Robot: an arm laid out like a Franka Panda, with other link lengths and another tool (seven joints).
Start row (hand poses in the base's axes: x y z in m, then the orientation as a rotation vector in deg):
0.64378 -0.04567 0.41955 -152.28 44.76 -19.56
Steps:
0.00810 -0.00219 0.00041 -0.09 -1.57 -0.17
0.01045 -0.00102 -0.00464 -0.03 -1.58 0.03
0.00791 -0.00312 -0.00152 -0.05 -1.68 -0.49
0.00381 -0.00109 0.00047 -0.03 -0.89 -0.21
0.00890 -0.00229 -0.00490 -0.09 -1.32 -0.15
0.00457 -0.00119 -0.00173 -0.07 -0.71 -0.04
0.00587 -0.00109 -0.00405 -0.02 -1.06 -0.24
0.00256 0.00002 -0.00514 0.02 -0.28 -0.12
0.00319 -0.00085 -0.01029 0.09 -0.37 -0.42
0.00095 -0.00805 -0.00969 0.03 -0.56 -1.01
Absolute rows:
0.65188 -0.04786 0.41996 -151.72 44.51 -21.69
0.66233 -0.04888 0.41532 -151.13 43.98 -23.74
0.67024 -0.05200 0.41380 -150.35 44.11 -26.06
0.67405 -0.05309 0.41427 -149.94 44.11 -27.27
0.68295 -0.05538 0.40937 -149.40 43.89 -29.03
0.68752 -0.05657 0.40764 -149.14 43.71 -29.98
0.69339 -0.05766 0.40359 -148.61 43.69 -31.40
0.69595 -0.05764 0.39845 -148.43 43.76 -31.78
0.69914 -0.05849 0.38816 -148.07 44.21 -32.32
0.70009 -0.06654 0.37847 -147.52 45.38 -33.31

